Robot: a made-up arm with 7 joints. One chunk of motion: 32 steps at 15 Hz.
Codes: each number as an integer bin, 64 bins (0 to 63) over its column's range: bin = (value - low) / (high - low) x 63, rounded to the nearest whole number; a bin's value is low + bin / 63 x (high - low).
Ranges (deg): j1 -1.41..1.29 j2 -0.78..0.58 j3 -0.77..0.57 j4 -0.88..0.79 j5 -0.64..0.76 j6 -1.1..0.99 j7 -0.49..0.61
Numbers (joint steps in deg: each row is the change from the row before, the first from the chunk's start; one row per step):
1: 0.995 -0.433 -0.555 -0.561 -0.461 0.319 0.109
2: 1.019 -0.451 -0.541 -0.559 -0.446 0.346 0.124
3: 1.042 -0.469 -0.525 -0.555 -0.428 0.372 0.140
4: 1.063 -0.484 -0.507 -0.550 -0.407 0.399 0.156
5: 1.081 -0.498 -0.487 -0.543 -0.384 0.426 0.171
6: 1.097 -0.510 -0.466 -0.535 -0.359 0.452 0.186
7: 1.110 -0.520 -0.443 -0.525 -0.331 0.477 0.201
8: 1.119 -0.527 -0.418 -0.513 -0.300 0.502 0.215
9: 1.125 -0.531 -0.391 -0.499 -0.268 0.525 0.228
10: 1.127 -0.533 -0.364 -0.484 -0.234 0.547 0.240
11: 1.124 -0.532 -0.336 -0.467 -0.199 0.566 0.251
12: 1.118 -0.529 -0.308 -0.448 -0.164 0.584 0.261
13: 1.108 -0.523 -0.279 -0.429 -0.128 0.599 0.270
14: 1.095 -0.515 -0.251 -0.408 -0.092 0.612 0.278
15: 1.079 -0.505 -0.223 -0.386 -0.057 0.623 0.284
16: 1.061 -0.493 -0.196 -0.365 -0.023 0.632 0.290
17: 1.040 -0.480 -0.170 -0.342 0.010 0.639 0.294
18: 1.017 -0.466 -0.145 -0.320 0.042 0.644 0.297
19: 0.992 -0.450 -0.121 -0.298 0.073 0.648 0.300
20: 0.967 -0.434 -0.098 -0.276 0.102 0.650 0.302
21: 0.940 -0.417 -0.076 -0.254 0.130 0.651 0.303
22: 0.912 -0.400 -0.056 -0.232 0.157 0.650 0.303
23: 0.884 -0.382 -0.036 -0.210 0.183 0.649 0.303
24: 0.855 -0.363 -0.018 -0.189 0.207 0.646 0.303
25: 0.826 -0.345 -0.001 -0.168 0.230 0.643 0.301
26: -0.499 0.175 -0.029 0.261 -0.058 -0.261 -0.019
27: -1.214 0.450 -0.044 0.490 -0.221 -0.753 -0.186
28: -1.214 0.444 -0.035 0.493 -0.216 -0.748 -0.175
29: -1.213 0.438 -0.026 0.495 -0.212 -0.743 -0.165
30: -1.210 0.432 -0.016 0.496 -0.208 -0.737 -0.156
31: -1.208 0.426 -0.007 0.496 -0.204 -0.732 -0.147
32: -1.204 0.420 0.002 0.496 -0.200 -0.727 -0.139
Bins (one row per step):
1: 56 16 10 12 8 43 34
2: 57 15 11 12 9 44 35
3: 57 14 12 12 10 44 36
4: 58 14 12 12 10 45 37
5: 58 13 13 13 12 46 38
6: 58 13 14 13 13 47 39
7: 59 12 15 13 14 48 40
8: 59 12 17 14 15 48 40
9: 59 12 18 14 17 49 41
10: 59 11 19 15 18 50 42
11: 59 11 20 16 20 50 42
12: 59 12 22 16 21 51 43
13: 59 12 23 17 23 51 44
14: 58 12 24 18 25 52 44
15: 58 13 26 19 26 52 44
16: 58 13 27 19 28 52 45
17: 57 14 28 20 29 52 45
18: 57 15 29 21 31 53 45
19: 56 15 31 22 32 53 45
20: 55 16 32 23 33 53 45
21: 55 17 33 24 35 53 45
22: 54 18 34 24 36 53 45
23: 54 18 35 25 37 53 45
24: 53 19 35 26 38 53 45
25: 52 20 36 27 39 53 45
26: 21 44 35 43 26 25 27
27: 5 57 34 52 19 10 17
28: 5 57 35 52 19 11 18
29: 5 56 35 52 19 11 19
30: 5 56 35 52 19 11 19
31: 5 56 36 52 20 11 20
32: 5 56 36 52 20 11 20

